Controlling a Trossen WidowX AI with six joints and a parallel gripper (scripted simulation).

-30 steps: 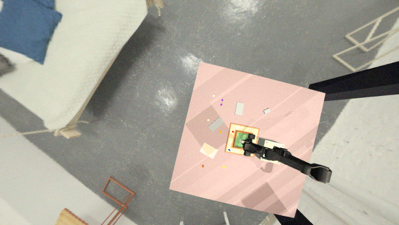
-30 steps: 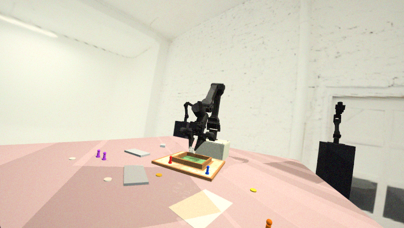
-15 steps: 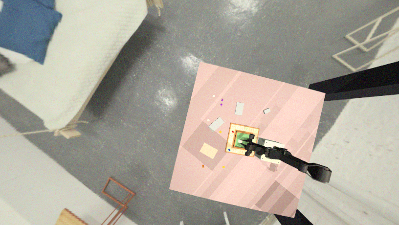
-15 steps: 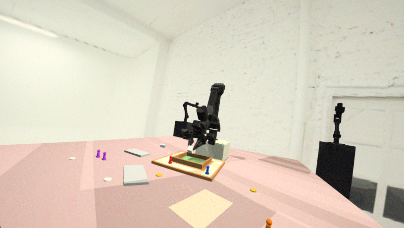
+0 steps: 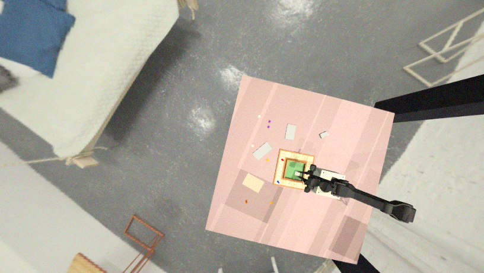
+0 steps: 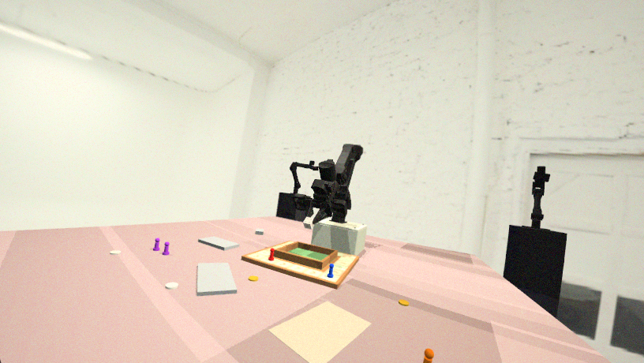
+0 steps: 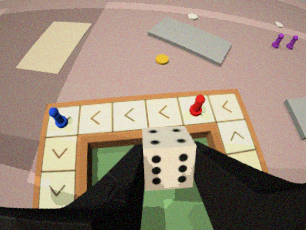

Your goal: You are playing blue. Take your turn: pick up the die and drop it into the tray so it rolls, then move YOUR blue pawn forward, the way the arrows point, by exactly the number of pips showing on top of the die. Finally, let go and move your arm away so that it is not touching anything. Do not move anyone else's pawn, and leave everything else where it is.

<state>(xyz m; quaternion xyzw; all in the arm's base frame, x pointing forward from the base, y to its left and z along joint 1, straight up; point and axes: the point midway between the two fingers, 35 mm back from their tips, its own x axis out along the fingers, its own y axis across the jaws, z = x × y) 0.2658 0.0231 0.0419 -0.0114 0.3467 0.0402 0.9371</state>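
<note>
The white die lies right at my gripper tip. Round my gripper tip: red pawn: 100 mm below, 90 mm ahead, 50 mm to the right; then cream sheet: 250 mm ahead, 200 mm to the left, 120 mm below; then blue pawn: 120 mm to the left, 100 mm below, 70 mm ahead.
</note>
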